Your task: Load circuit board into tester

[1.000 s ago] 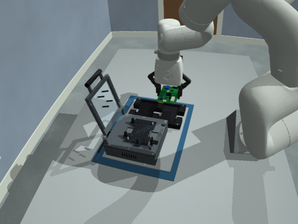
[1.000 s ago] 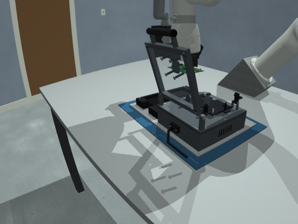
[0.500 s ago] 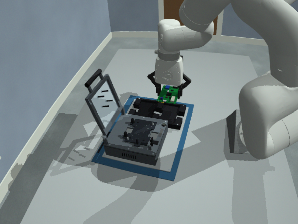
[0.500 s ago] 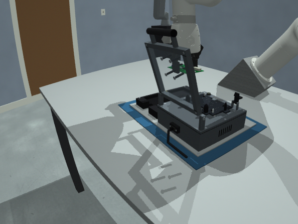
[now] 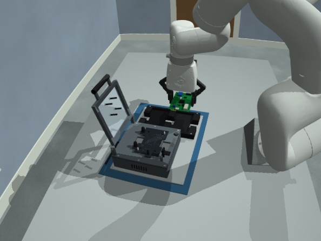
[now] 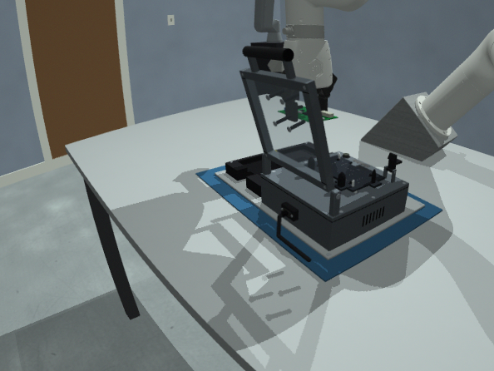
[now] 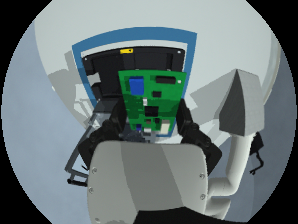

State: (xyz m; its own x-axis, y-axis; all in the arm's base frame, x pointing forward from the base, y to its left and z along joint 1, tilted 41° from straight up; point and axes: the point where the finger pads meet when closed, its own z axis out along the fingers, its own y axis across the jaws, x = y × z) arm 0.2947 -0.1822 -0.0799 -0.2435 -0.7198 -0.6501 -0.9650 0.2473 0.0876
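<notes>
The pin plate lies 11 cm ahead of my hand, 16 cm to the left of it and 5 cm below it. Round my hand: green circuit board (right at my hand); then lid (22 cm ahead, 12 cm to the left, 6 cm above); then latch hook (5 cm ahead, 22 cm to the left, 4 cm below).
</notes>
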